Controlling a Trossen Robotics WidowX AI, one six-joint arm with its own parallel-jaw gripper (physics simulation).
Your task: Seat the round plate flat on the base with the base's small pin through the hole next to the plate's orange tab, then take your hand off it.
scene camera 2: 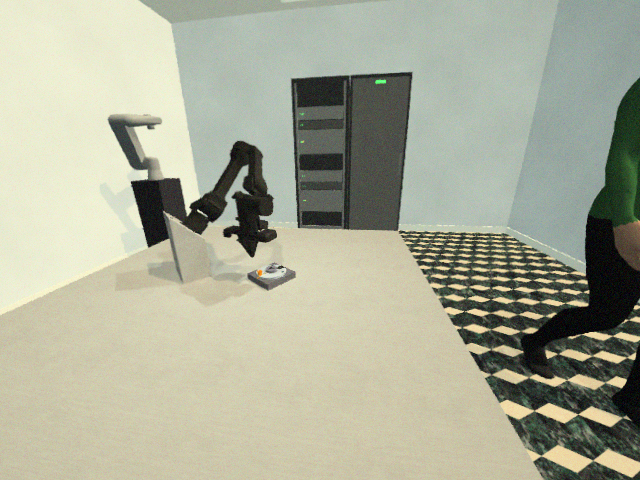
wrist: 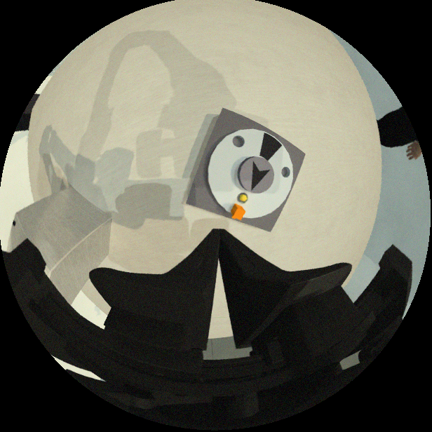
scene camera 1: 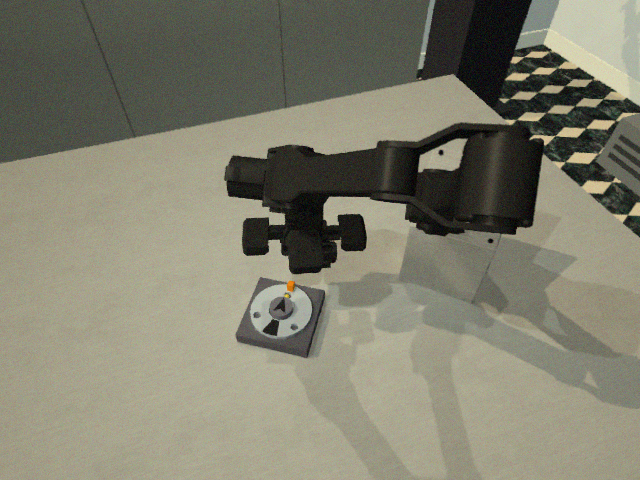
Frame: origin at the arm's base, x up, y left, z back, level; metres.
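Where they show: gripper, fingertip midpoint: (scene camera 2: 252, 257); arm's base, origin of the base link: (scene camera 2: 190, 229).
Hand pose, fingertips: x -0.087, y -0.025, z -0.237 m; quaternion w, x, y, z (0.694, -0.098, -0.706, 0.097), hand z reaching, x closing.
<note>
Each offset is from my fingertips to the top centre of the thing. "pt": to the spot under its first point.
The round white plate {dx -0.047, dy +0.026, dz -0.054 m} (scene camera 1: 305, 310) (scene camera 2: 280, 272) (wrist: 222, 170) lies on the square grey base {dx -0.053, dy +0.026, dz -0.053 m} (scene camera 1: 297, 345) (scene camera 2: 268, 283) (wrist: 201, 192) and looks flat and level. The base's round hub with a dark arrow shows through the plate's middle. The small yellow pin {pt dx -0.065, dy +0.003, dz -0.037 m} (scene camera 1: 286, 296) (wrist: 243, 198) shows in the hole next to the orange tab {dx -0.047, dy -0.009, dz -0.025 m} (scene camera 1: 290, 285) (scene camera 2: 259, 272) (wrist: 238, 212). My gripper (scene camera 1: 305, 269) (scene camera 2: 252, 255) (wrist: 217, 234) is shut with nothing between its fingertips. It hangs above the tab side of the base, clear of the plate and the tab.
A slanted grey metal block (scene camera 1: 449, 263) (scene camera 2: 192, 253) (wrist: 75, 230) stands at my arm's base. In scene camera 2, a pale second arm stands on a dark pedestal (scene camera 2: 158, 206), a dark cabinet (scene camera 2: 379, 155) stands behind, and a person (scene camera 2: 617, 175) is at the right, off the table.
</note>
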